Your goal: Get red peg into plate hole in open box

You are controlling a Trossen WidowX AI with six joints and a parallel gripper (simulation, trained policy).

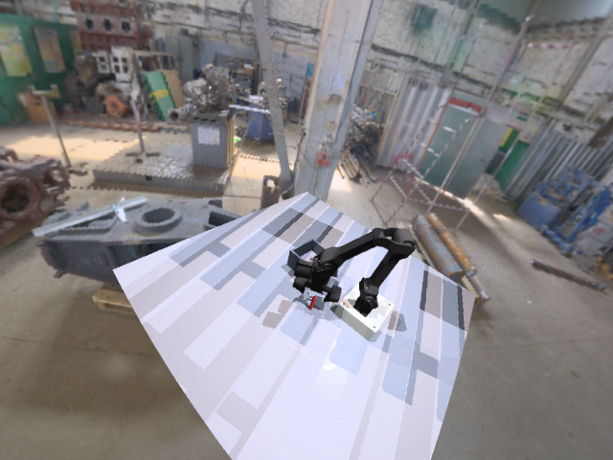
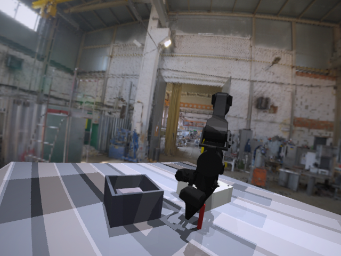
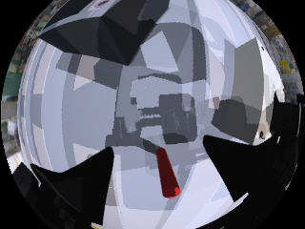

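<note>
The red peg is 20 mm to the left of my gripper tip, 20 mm behind it and 10 mm below it. From my gripper tip the other things lie so: grey plate: 150 mm to the right, 150 mm ahead; dark grey box: 150 mm to the right, 150 mm ahead, 20 mm below.
</note>
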